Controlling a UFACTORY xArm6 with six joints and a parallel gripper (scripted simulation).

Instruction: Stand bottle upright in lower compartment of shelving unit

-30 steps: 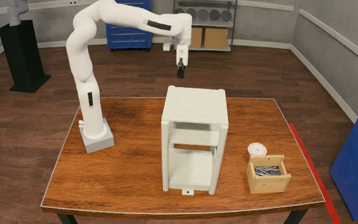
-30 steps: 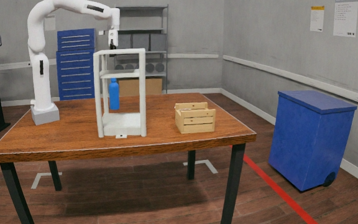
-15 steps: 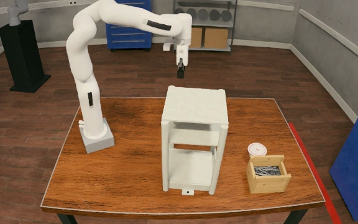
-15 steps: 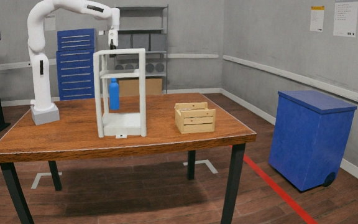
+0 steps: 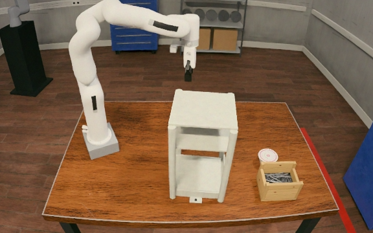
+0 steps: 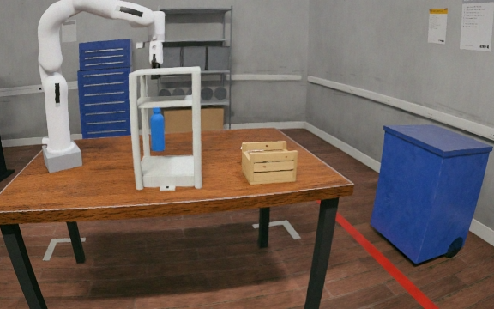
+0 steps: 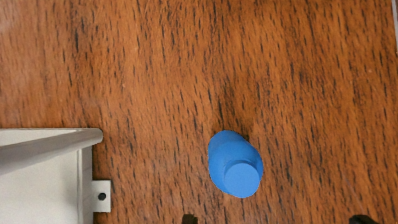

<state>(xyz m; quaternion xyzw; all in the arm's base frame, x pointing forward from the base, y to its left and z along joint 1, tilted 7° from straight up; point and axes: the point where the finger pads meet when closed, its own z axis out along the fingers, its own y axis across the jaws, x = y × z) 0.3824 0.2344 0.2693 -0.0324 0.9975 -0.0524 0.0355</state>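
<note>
My gripper is now 210 mm above the blue bottle. From my hand the other things lie so: shelving unit (320 mm to the right, 150 mm below, 100 mm ahead); white round disc (410 mm ahead, 300 mm below, 180 mm to the right); wooden crate (450 mm ahead, 330 mm to the right, 290 mm below).
</note>
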